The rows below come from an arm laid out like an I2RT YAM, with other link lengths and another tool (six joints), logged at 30 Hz.
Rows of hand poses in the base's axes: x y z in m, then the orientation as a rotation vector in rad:
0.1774 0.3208 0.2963 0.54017 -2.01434 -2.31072
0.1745 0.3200 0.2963 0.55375 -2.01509 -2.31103
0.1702 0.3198 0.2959 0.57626 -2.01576 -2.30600
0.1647 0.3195 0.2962 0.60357 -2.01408 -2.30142
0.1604 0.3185 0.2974 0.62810 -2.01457 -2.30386
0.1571 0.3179 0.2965 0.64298 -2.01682 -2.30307
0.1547 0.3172 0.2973 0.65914 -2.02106 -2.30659
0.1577 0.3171 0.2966 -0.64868 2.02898 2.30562
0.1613 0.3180 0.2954 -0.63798 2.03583 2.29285
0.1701 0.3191 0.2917 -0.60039 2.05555 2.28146
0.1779 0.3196 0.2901 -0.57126 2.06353 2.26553
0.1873 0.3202 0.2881 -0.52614 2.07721 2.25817
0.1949 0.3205 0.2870 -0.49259 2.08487 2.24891
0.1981 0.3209 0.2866 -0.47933 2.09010 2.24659
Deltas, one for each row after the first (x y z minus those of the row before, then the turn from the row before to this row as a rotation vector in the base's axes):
-0.0029 -0.0008 0.0000 0.00043 -0.00843 0.00327
-0.0043 -0.0002 -0.0004 -0.00208 -0.01180 0.00873
-0.0055 -0.0003 0.0003 -0.00076 -0.01394 0.01106
-0.0043 -0.0010 0.0012 0.00231 -0.01575 0.00497
-0.0033 -0.0006 -0.0009 -0.00053 -0.00963 0.00299
-0.0024 -0.0007 0.0008 0.00130 -0.01272 -0.00029
0.0030 -0.0001 -0.0007 -0.00258 0.00001 -0.01077
0.0036 0.0009 -0.0012 -0.00701 -0.00126 -0.01056
0.0088 0.0011 -0.0037 -0.01326 0.01431 -0.02032
0.0078 0.0005 -0.0016 -0.00807 0.00398 -0.02189
0.0094 0.0006 -0.0020 -0.00840 0.01755 -0.02388
0.0076 0.0003 -0.0011 -0.00606 0.01005 -0.02042
0.0032 0.0004 -0.0004 -0.00325 0.00585 -0.00646

